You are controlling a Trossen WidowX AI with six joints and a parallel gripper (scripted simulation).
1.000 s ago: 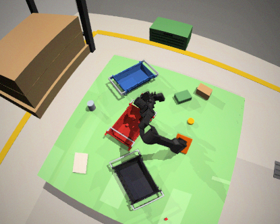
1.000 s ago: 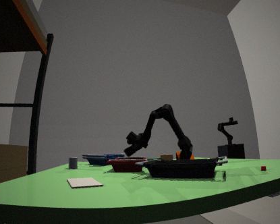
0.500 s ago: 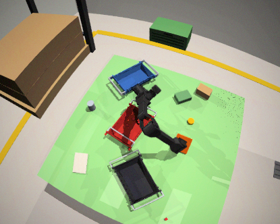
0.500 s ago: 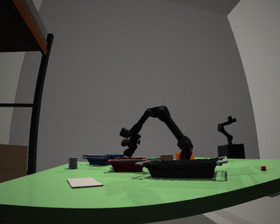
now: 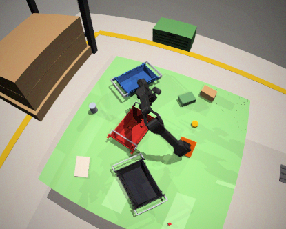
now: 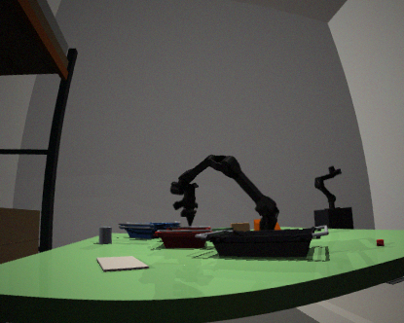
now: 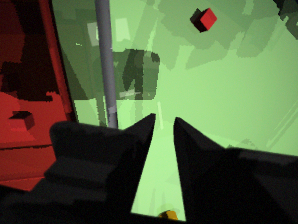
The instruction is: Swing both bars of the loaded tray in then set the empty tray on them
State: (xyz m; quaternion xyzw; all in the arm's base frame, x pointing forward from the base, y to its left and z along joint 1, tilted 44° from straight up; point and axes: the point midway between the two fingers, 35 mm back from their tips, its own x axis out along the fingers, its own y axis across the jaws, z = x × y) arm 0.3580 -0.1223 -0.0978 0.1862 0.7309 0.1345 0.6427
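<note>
The black tray lies 230 mm behind my gripper tip, 530 mm to the left of it and 30 mm below it. The rest, counted from my gripper tip: yellow disc 340 mm behind, 50 mm to the right, 60 mm below; grey cylinder 360 mm ahead, 240 mm to the left, 40 mm below; green block 190 mm behind, 210 mm to the right, 50 mm below.
</note>
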